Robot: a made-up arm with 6 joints. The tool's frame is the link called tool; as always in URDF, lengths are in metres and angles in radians. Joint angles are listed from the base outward.
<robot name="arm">
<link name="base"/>
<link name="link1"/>
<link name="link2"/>
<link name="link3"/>
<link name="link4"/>
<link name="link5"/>
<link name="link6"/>
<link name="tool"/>
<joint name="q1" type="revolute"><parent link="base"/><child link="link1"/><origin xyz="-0.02 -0.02 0.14"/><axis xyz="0 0 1"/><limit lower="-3.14" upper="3.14"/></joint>
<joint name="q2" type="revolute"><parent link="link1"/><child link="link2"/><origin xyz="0.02 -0.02 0.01" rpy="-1.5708 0 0"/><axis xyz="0 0 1"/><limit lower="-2.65" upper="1.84"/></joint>
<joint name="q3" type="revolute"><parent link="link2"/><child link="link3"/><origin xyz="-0.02 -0.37 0.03" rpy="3.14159 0 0"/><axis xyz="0 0 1"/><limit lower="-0.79" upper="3.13"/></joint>
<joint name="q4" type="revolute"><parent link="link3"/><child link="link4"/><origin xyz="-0.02 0 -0.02" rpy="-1.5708 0 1.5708"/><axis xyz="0 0 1"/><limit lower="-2.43" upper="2.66"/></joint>
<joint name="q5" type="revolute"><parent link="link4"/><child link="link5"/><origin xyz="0.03 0.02 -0.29" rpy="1.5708 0 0"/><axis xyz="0 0 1"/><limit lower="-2.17" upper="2.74"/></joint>
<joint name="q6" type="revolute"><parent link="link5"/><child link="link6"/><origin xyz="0 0.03 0.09" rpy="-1.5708 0 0"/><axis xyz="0 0 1"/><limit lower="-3.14" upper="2.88"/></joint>
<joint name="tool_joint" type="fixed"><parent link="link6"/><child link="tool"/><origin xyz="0.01 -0.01 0" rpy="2.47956 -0.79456 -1.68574"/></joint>
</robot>
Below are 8 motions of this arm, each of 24 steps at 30 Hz.
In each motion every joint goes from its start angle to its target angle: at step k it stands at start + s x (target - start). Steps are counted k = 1, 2, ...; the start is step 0. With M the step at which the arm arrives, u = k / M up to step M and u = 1 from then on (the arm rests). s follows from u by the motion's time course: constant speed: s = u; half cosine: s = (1 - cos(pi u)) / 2; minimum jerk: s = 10 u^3 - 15 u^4 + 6 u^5.
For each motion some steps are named. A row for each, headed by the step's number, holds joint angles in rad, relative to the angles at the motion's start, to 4 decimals.
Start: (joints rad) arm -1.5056 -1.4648 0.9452 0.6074 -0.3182 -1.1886
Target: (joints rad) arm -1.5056 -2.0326 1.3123 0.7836 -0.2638 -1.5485
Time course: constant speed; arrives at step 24
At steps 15, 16, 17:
15: 0.0000 -0.3549 0.2294 0.1101 0.0340 -0.2249
16: 0.0000 -0.3785 0.2447 0.1175 0.0363 -0.2399
17: 0.0000 -0.4022 0.2600 0.1248 0.0385 -0.2549

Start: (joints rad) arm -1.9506 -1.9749 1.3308 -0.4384 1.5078 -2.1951
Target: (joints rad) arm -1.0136 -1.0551 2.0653 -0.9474 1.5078 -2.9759
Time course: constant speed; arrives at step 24
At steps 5, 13, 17, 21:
5: 0.1952 0.1916 0.1530 -0.1060 0.0000 -0.1627
13: 0.5075 0.4982 0.3979 -0.2757 0.0000 -0.4229
17: 0.6637 0.6515 0.5203 -0.3605 0.0000 -0.5531
21: 0.8199 0.8048 0.6427 -0.4454 0.0000 -0.6832

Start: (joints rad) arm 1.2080 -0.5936 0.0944 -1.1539 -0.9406 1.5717
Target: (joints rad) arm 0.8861 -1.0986 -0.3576 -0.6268 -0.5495 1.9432
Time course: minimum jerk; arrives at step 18
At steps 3, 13, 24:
3: -0.0114 -0.0179 -0.0160 0.0187 0.0139 0.0132
13: -0.2785 -0.4368 -0.3910 0.4560 0.3383 0.3214
24: -0.3219 -0.5050 -0.4520 0.5271 0.3911 0.3715

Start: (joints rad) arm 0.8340 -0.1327 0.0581 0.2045 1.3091 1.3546
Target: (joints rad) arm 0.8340 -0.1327 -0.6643 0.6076 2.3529 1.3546
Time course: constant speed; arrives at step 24
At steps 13, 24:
13: 0.0000 0.0000 -0.3913 0.2183 0.5654 0.0000
24: 0.0000 0.0000 -0.7224 0.4031 1.0438 0.0000

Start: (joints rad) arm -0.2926 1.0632 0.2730 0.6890 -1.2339 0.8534
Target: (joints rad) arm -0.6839 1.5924 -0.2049 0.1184 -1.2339 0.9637
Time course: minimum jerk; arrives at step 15
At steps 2, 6, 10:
2: -0.0075 0.0102 -0.0092 -0.0110 0.0000 0.0021
6: -0.1242 0.1680 -0.1517 -0.1811 0.0000 0.0350
10: -0.3092 0.4181 -0.3776 -0.4508 0.0000 0.0872

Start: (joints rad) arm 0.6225 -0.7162 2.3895 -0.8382 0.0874 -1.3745
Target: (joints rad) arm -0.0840 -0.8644 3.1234 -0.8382 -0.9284 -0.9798
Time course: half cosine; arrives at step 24
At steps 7, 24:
7: -0.1382 -0.0290 0.1436 0.0000 -0.1987 0.0772
24: -0.7065 -0.1482 0.7339 0.0000 -1.0158 0.3947

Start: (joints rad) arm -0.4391 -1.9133 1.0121 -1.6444 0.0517 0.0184
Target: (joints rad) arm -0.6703 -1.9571 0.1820 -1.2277 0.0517 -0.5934
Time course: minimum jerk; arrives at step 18
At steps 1, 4, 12, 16, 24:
1: -0.0004 -0.0001 -0.0013 0.0007 0.0000 -0.0010
4: -0.0177 -0.0033 -0.0634 0.0318 0.0000 -0.0467
12: -0.1827 -0.0346 -0.6559 0.3292 0.0000 -0.4834
16: -0.2285 -0.0433 -0.8205 0.4119 0.0000 -0.6047
24: -0.2312 -0.0438 -0.8301 0.4167 0.0000 -0.6118

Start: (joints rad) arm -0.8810 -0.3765 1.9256 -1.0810 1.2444 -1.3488
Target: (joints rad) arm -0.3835 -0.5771 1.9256 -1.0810 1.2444 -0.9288
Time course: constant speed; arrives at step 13
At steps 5, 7, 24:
5: 0.1913 -0.0772 0.0000 0.0000 0.0000 0.1615
7: 0.2679 -0.1080 0.0000 0.0000 0.0000 0.2262
24: 0.4975 -0.2006 0.0000 0.0000 0.0000 0.4200

